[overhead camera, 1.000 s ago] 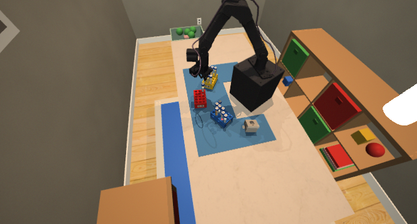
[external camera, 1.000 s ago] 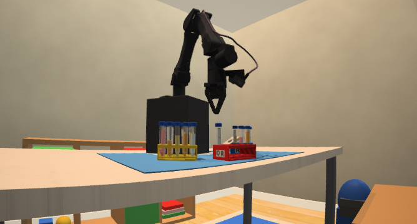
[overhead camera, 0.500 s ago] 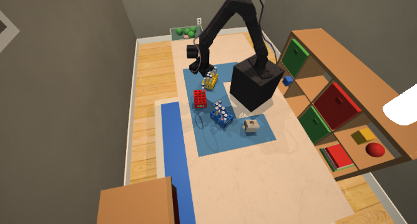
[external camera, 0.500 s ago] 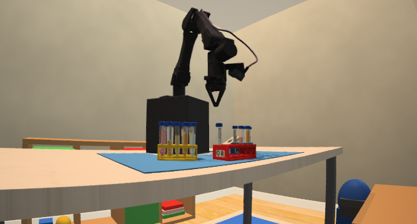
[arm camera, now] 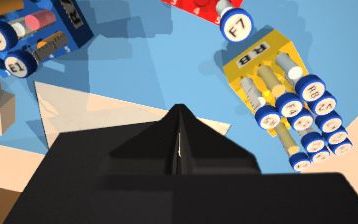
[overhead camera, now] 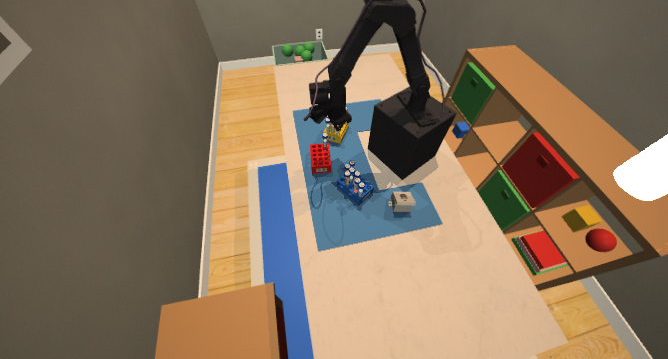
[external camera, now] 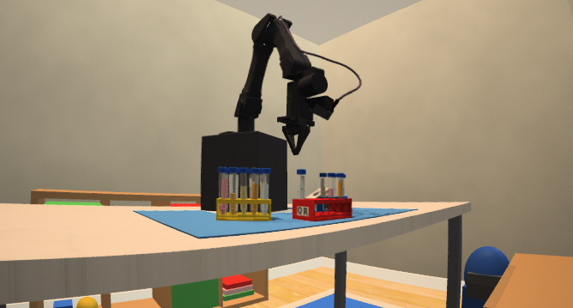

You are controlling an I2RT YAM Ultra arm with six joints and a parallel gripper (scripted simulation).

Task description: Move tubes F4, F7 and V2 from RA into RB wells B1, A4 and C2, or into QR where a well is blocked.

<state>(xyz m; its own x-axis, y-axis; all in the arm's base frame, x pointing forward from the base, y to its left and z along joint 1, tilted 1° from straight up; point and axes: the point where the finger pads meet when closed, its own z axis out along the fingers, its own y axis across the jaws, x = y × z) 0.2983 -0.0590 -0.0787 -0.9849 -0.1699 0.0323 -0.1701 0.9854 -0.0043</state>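
Now: hand 31 cm to the right of the done button box, 17 cm past it and 13 cm above it. Round my hand: red rack (15 cm below, 8 cm ahead, 1 cm to the left); then tube R8 (12 cm to the right, 11 cm below, 1 cm ahead); then tube (13 cm to the right, 11 cm below, 2 cm behind).
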